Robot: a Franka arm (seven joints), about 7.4 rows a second.
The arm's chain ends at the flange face. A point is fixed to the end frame.
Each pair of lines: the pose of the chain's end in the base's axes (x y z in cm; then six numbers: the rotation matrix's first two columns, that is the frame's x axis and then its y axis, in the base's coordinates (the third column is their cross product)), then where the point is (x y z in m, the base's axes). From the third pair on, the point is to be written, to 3 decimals.
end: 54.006, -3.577, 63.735, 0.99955, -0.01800, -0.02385, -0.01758, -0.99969, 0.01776
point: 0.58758 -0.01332 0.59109
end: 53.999, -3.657, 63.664, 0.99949, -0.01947, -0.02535, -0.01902, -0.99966, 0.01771
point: 0.58748 -0.01419 0.59031
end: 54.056, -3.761, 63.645, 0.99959, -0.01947, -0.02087, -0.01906, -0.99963, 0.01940
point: 0.588 -0.015 0.590
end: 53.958, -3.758, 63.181, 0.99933, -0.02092, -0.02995, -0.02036, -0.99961, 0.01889
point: 0.587 -0.015 0.585
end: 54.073, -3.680, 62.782, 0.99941, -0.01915, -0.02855, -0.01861, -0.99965, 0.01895
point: 0.588 -0.014 0.581
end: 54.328, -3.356, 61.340, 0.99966, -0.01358, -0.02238, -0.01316, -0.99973, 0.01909
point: 0.591 -0.011 0.567
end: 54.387, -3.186, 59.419, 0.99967, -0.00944, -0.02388, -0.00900, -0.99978, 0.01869
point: 0.591 -0.009 0.548
